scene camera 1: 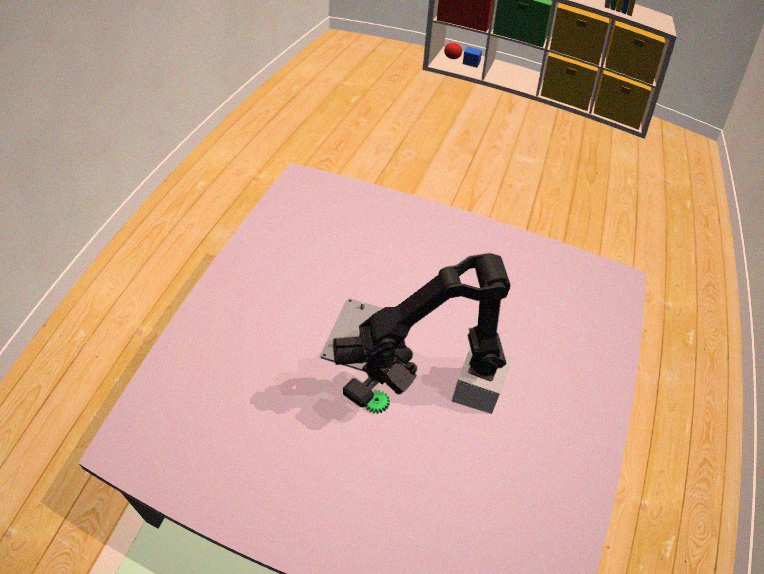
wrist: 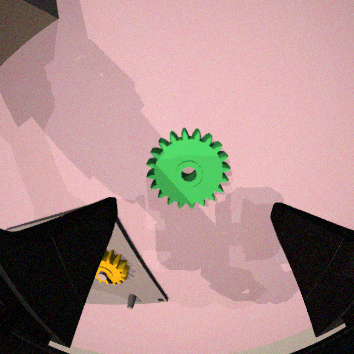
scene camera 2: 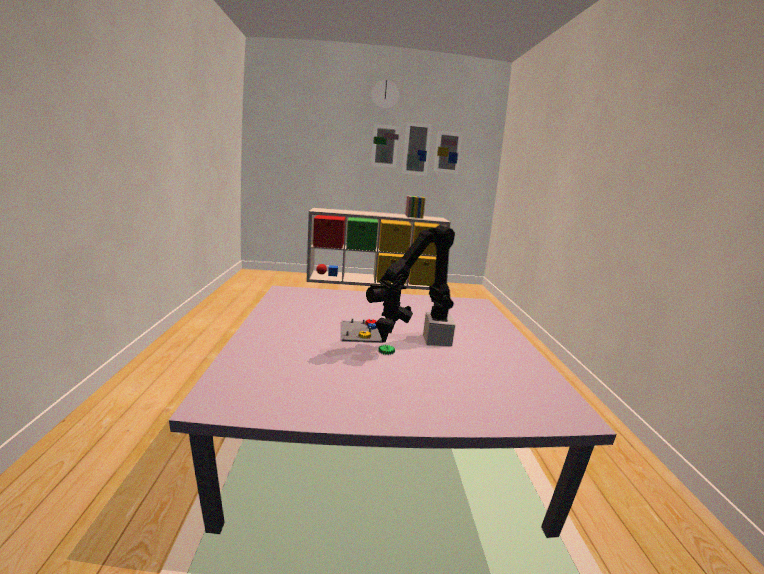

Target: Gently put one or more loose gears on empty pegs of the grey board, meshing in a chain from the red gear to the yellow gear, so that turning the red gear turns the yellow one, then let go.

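Frame: origin at the arm's base, x ahead, y left, z up, level; metres.
Where they show: gripper, fingertip midpoint: (scene camera 1: 375, 390) (wrist: 198, 208) (scene camera 2: 387, 337); arm's base, origin of the base link: (scene camera 1: 484, 366) (scene camera 2: 439, 317).
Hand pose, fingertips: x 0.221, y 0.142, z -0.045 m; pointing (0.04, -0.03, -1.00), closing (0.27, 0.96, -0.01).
Note:
Things, the pixels of their top centre, and the offset from my fingertips. Level surfaces: height alone.
- green gear, middle of its top: (wrist: 188, 174) (scene camera 1: 376, 399) (scene camera 2: 386, 347) 0.004 m back, 0.003 m right, 0.044 m down
- grey board, middle of its top: (wrist: 67, 283) (scene camera 1: 365, 330) (scene camera 2: 361, 325) 0.104 m ahead, 0.179 m right, 0.030 m down
- yellow gear, middle of its top: (wrist: 102, 273) (scene camera 2: 365, 332) 0.087 m ahead, 0.116 m right, 0.035 m down
- red gear, middle of its top: (scene camera 2: 372, 324) 0.057 m ahead, 0.215 m right, 0.036 m down
- bare peg, middle of its top: (scene camera 1: 362, 303) 0.149 m ahead, 0.260 m right, 0.032 m down
- pink table, its level: 0.061 m down
My gripper (scene camera 1: 379, 383) (scene camera 2: 395, 324) (wrist: 198, 208) is open and empty, above and close to the green gear (scene camera 1: 381, 404) (scene camera 2: 386, 349) (wrist: 200, 150). That gear lies flat on the table, off the grey board (scene camera 1: 345, 320) (scene camera 2: 355, 331) (wrist: 142, 287). The yellow gear (scene camera 2: 365, 334) (wrist: 116, 272) is on the board, partly hidden by a finger in the wrist view. The red gear (scene camera 2: 370, 321) and blue gear (scene camera 2: 371, 325) are close together on the board; their meshing is too small to judge. A bare peg (scene camera 1: 361, 306) stands at the back, another peg (wrist: 132, 301) near a corner.
The arm's grey base block (scene camera 1: 475, 395) (scene camera 2: 438, 331) stands on the pink table (scene camera 1: 432, 481) (scene camera 2: 308, 395), to the right of the board. The arm hides much of the board in scene camera 1. A shelf unit (scene camera 1: 424, 52) (scene camera 2: 308, 246) stands beyond the table.

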